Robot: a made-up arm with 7 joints. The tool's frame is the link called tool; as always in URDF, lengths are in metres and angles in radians. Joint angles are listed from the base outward.
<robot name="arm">
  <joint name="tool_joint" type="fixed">
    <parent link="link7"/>
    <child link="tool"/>
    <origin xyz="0 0 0" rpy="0 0 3.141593"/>
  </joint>
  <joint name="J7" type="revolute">
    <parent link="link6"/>
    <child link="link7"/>
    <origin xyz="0 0 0" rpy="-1.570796 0 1.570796"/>
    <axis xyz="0 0 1"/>
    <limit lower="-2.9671" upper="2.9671"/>
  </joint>
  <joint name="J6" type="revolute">
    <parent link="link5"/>
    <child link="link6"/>
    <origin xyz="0 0 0" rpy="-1.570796 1.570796 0"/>
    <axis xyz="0 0 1"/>
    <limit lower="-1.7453" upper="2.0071"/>
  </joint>
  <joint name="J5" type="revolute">
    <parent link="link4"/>
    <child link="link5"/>
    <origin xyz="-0.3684 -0.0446 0" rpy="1.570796 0 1.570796"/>
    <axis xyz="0 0 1"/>
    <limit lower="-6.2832" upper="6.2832"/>
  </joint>
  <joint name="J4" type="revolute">
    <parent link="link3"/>
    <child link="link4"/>
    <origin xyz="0.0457 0 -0.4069" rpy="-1.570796 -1.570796 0"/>
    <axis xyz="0 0 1"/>
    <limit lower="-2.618" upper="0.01"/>
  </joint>
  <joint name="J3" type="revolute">
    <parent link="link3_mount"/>
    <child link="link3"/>
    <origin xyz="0 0 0" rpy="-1.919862 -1.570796 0"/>
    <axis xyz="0 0 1"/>
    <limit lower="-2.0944" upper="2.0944"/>
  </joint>
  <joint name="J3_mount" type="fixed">
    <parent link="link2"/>
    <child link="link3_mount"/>
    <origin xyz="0 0 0"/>
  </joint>
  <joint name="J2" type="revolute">
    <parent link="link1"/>
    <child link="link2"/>
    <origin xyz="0 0 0" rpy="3.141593 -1.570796 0"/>
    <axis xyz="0 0 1"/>
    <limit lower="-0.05" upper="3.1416"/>
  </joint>
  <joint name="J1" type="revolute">
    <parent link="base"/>
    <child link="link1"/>
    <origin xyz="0 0 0" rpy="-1.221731 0 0"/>
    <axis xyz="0 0 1"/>
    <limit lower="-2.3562" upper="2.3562"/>
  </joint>
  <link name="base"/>
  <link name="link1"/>
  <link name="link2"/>
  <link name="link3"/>
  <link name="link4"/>
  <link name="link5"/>
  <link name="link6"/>
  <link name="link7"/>
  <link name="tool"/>
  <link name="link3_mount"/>
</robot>
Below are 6 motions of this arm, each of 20 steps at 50 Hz.
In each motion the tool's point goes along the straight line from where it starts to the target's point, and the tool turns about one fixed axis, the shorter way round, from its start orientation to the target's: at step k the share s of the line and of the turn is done. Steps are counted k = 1, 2, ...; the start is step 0. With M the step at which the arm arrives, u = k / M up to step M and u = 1 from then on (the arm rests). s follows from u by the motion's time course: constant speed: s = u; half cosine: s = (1 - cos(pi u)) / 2; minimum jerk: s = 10 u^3 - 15 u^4 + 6 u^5.
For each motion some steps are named. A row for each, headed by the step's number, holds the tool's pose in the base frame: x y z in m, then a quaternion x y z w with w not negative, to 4 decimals.
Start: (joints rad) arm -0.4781 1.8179 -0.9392 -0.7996 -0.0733 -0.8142 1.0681
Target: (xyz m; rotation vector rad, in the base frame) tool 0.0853 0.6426 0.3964 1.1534 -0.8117 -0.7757
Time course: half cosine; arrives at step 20
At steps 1, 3, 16, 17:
1: 0.2805 0.6921 0.0563 0.2161 -0.4525 -0.3276 0.8008
3: 0.2710 0.6896 0.0728 0.2315 -0.4492 -0.3294 0.7975
16: 0.1041 0.6474 0.3637 0.4896 -0.3739 -0.3471 0.7072
17: 0.0960 0.6453 0.3778 0.5012 -0.3695 -0.3472 0.7013

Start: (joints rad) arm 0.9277 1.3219 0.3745 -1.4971 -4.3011 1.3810 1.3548
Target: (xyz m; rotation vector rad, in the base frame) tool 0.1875 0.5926 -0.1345 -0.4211 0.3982 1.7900
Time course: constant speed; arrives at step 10
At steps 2, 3, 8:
2: 0.1273 0.5866 -0.1906 -0.1331 0.1994 0.8136 0.5297
3: 0.1349 0.5874 -0.1836 -0.1391 0.1959 0.8084 0.5374
8: 0.1725 0.5911 -0.1485 -0.1690 0.1783 0.7806 0.5748

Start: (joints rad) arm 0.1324 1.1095 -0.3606 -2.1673 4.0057 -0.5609 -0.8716
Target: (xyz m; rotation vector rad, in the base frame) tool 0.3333 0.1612 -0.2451 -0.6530 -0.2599 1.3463
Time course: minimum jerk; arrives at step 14
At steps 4, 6, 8, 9, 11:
4: 0.3164 0.1672 -0.2626 -0.4111 -0.0782 0.6402 0.6442
6: 0.3208 0.1656 -0.2580 -0.3819 -0.0888 0.6338 0.6668
8: 0.3261 0.1638 -0.2526 -0.3465 -0.1011 0.6249 0.6923
9: 0.3284 0.1629 -0.2501 -0.3300 -0.1066 0.6204 0.7035
11: 0.3319 0.1617 -0.2465 -0.3056 -0.1147 0.6132 0.7193

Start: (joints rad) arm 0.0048 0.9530 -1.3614 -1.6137 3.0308 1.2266 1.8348
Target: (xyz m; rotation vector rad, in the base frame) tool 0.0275 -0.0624 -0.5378 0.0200 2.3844 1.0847
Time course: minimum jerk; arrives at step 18
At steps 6, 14, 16, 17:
6: 0.0718 0.0815 -0.5744 0.0201 0.8278 0.5575 0.0598
14: 0.0318 -0.0485 -0.5413 0.0086 0.8769 0.4166 0.2394
16: 0.0281 -0.0603 -0.5383 0.0076 0.8791 0.4026 0.2552
17: 0.0276 -0.0621 -0.5379 0.0074 0.8793 0.4004 0.2577

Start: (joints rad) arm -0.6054 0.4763 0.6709 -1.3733 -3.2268 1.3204 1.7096
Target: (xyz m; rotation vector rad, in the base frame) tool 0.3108 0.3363 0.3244 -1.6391 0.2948 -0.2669
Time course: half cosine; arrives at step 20
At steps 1, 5, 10, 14, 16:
1: 0.5324 0.3692 -0.1004 -0.8484 0.5026 -0.0233 0.1647
5: 0.5011 0.3646 -0.0405 -0.8527 0.4598 -0.0383 0.2449
10: 0.4223 0.3529 0.1107 -0.8315 0.3355 -0.0744 0.4365
14: 0.3568 0.3431 0.2363 -0.7797 0.2180 -0.1014 0.5782
16: 0.3321 0.3395 0.2836 -0.7525 0.1715 -0.1107 0.6262

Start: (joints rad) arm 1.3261 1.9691 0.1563 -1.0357 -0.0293 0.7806 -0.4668
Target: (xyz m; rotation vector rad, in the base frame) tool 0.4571 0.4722 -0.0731 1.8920 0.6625 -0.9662
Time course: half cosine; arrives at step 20
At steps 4, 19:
4: 0.1909 0.6748 -0.0717 0.5658 0.5000 -0.5196 0.4000
19: 0.4553 0.4736 -0.0731 0.7615 0.2687 -0.3905 0.4421

